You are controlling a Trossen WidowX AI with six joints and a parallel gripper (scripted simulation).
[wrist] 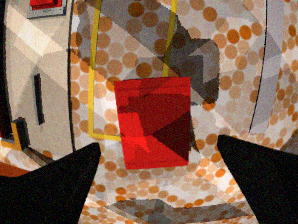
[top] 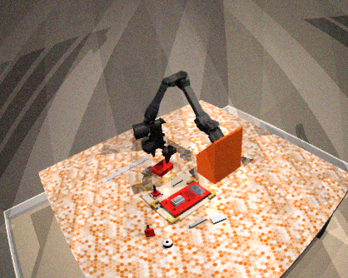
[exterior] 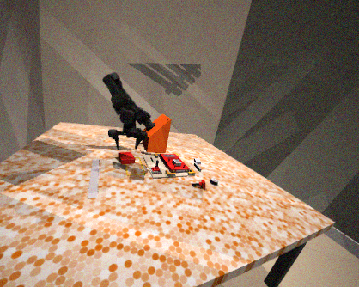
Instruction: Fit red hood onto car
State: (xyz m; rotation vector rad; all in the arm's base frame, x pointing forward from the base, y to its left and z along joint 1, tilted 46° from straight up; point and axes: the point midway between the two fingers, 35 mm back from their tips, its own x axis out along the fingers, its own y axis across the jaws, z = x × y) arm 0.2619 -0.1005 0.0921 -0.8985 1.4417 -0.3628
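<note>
My gripper tip is now 5 cm above the red hood. Round my gripper tip: grey engine block 6 cm ahead, 27 cm to the left, 4 cm below; then dark wheel 20 cm ahead, 43 cm to the left, 5 cm below; then white strip 16 cm ahead, 12 cm to the right, 6 cm below.
</note>
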